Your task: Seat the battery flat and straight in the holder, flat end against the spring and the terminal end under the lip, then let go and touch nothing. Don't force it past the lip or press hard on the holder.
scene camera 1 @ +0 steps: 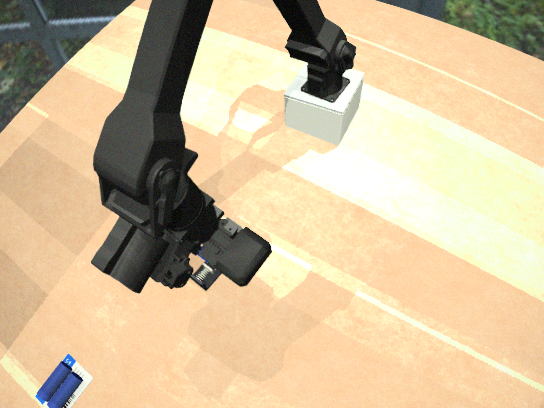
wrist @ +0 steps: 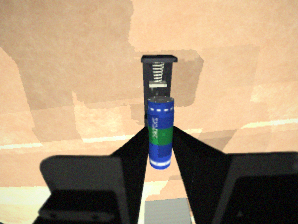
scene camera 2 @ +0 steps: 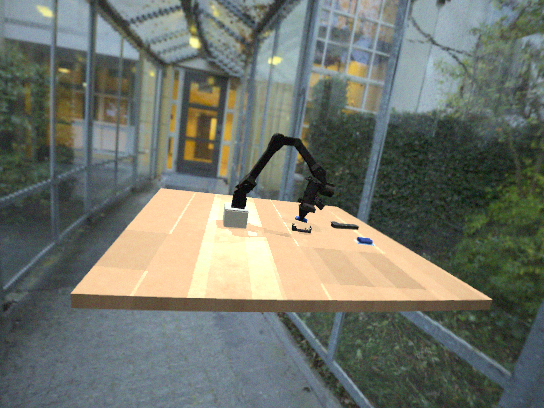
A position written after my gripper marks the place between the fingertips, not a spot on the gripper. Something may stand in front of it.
My gripper (scene camera 1: pixel 217 242) carries a battery (wrist: pixel 160 114).
My gripper shows as well in the wrist view (wrist: pixel 159 130).
